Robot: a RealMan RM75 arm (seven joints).
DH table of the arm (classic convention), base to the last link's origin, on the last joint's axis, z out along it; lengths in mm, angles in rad. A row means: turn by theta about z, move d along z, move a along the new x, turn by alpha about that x. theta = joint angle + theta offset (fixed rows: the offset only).
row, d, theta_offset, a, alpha
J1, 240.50, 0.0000, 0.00, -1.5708
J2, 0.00, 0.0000, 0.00, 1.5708
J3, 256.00, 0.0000, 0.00, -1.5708
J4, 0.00, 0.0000, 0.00, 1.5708
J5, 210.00, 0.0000, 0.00, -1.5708
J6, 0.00, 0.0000, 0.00, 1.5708
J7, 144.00, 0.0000, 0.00, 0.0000
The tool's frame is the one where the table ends.
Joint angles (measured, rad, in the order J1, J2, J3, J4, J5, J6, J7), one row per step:
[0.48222 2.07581 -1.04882 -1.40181 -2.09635 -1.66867 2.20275]
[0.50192 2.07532 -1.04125 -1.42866 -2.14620 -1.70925 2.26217]
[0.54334 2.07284 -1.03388 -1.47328 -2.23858 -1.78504 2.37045]
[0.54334 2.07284 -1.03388 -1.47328 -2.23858 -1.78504 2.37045]
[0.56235 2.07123 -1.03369 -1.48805 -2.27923 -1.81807 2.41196]
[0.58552 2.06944 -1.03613 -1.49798 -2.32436 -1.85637 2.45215]
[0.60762 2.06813 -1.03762 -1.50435 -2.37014 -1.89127 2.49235]
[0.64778 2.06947 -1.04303 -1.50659 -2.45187 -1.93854 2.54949]
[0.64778 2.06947 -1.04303 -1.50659 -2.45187 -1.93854 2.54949]
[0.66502 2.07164 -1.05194 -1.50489 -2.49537 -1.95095 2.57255]
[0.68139 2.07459 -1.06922 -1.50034 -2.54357 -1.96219 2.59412]
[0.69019 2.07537 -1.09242 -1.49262 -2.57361 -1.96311 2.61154]
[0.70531 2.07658 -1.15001 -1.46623 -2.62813 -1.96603 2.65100]
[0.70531 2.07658 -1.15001 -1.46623 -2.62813 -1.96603 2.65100]
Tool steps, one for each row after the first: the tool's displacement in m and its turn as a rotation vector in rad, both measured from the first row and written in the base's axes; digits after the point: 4 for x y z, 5 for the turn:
[-0.0026 -0.0006 0.0032 -0.01979 -0.04025 -0.03617]
[-0.0080 -0.0013 0.0088 -0.05152 -0.12046 -0.10659]
[-0.0080 -0.0013 0.0088 -0.05152 -0.12046 -0.10659]
[-0.0099 -0.0016 0.0108 -0.06467 -0.15848 -0.13637]
[-0.0119 -0.0020 0.0121 -0.08330 -0.20292 -0.16702]
[-0.0130 -0.0022 0.0135 -0.09737 -0.24577 -0.20383]
[-0.0153 -0.0009 0.0144 -0.11189 -0.31883 -0.26102]
[-0.0153 -0.0009 0.0144 -0.11189 -0.31883 -0.26102]
[-0.0159 0.0004 0.0137 -0.11189 -0.35768 -0.28615]
[-0.0160 0.0013 0.0116 -0.11427 -0.40507 -0.30988]
[-0.0157 0.0020 0.0086 -0.11736 -0.44106 -0.32472]
[-0.0140 0.0018 0.0000 -0.13521 -0.51792 -0.35767]
[-0.0140 0.0018 0.0000 -0.13521 -0.51792 -0.35767]

